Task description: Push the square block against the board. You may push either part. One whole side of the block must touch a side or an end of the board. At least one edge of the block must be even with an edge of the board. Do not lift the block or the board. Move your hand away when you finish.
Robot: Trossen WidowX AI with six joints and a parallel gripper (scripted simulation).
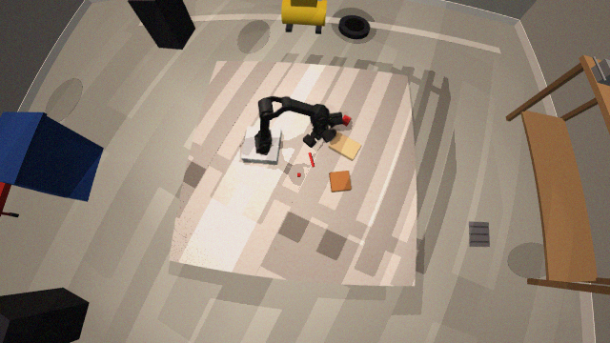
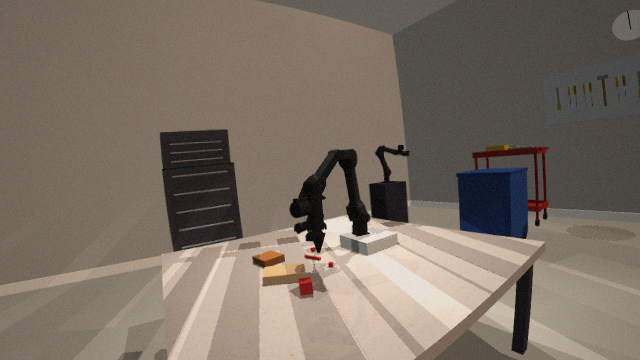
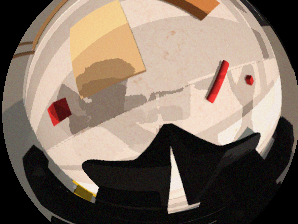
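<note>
Now: gripper tip 19 cm to the left of the orange flat square, 16 cm short of it and 5 cm above it. The rest, counted from my gripper tip: tan board (15 cm ahead, 5 cm below, 1 cm to the left); then thin red stick (11 cm to the right, 5 cm below, 1 cm behind); then red square block (17 cm to the left, 12 cm ahead, 4 cm below).
</note>
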